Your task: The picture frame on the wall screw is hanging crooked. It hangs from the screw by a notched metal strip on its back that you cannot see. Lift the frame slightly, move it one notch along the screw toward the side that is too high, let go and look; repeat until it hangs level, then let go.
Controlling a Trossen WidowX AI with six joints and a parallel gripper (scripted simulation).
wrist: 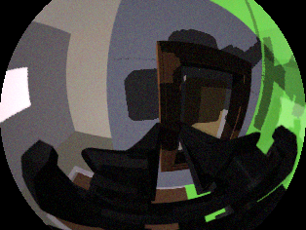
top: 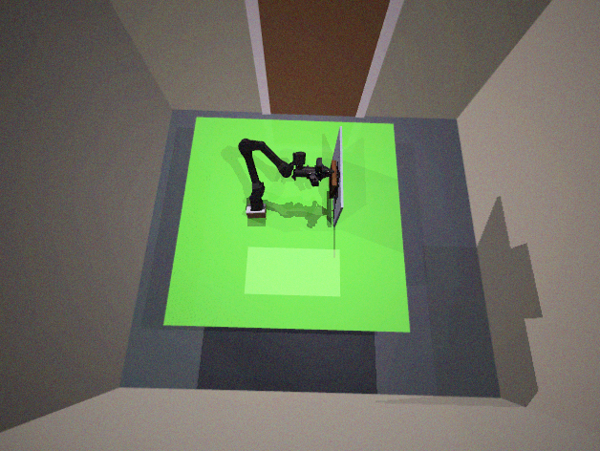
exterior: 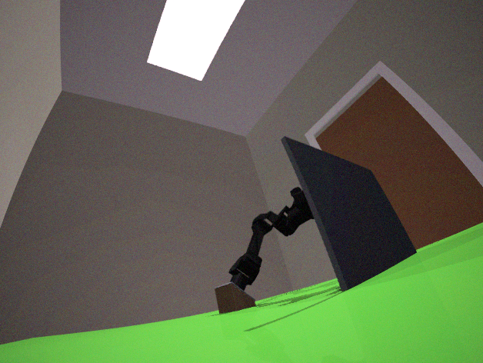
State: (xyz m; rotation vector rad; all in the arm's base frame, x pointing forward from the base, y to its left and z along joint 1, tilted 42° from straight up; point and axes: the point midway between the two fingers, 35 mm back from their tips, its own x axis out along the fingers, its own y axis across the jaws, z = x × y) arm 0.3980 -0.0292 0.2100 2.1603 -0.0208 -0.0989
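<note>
Right now the brown picture frame is 1 cm ahead of my gripper tip, 1 cm to the right of it and 5 cm below it. Also, from my gripper tip: grey wall panel (2 cm ahead, 7 cm below).
</note>
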